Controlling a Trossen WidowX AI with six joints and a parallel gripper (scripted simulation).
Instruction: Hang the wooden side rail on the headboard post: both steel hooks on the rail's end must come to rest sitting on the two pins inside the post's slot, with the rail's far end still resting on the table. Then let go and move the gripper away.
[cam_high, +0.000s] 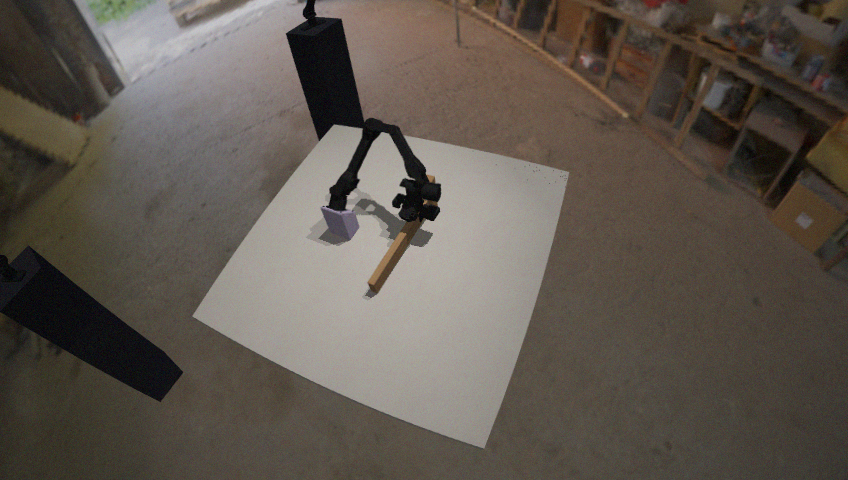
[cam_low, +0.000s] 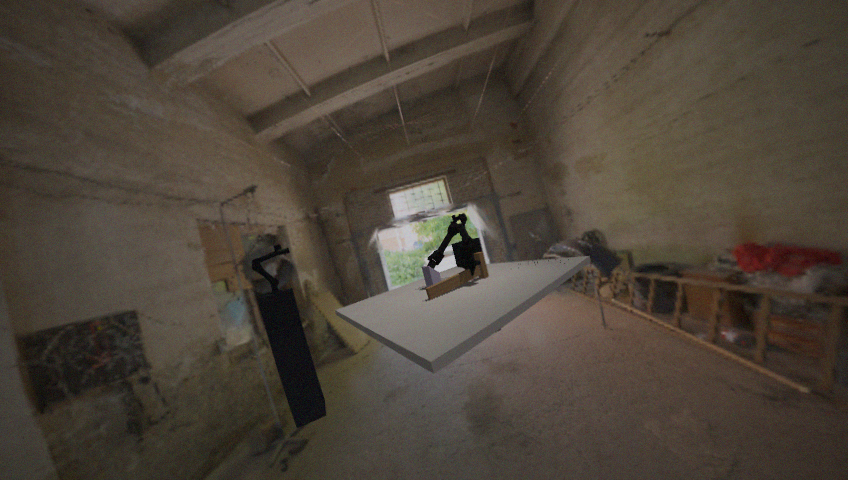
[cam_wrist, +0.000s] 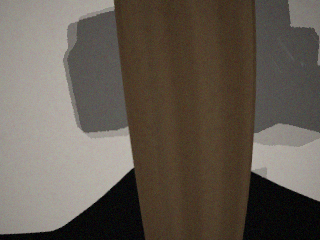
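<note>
My gripper tip is 110 mm to the right of the headboard post, 40 mm below it and 10 mm past it.
</note>
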